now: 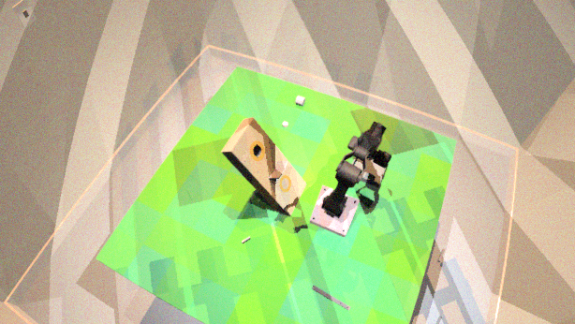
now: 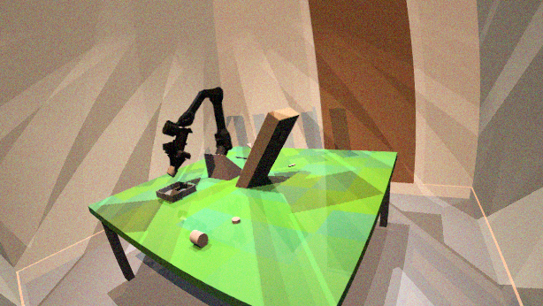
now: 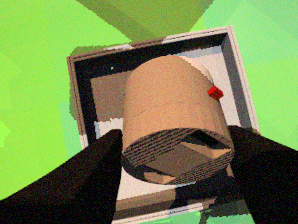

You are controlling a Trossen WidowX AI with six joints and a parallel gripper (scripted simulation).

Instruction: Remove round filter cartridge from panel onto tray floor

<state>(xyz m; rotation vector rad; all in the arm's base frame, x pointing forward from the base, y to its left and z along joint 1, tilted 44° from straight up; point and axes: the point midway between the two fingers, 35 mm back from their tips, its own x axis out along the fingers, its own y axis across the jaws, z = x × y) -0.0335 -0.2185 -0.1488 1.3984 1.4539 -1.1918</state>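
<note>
My gripper tip is 110 mm above the dark-rimmed tray, 10 mm to the left of it and 10 mm past it. From my gripper tip the other things lie so: tan service panel 360 mm ahead, 300 mm to the left, 60 mm above; small disc 460 mm ahead, 120 mm below, 50 mm to the right; round filter cartridge right at my gripper tip.
</note>
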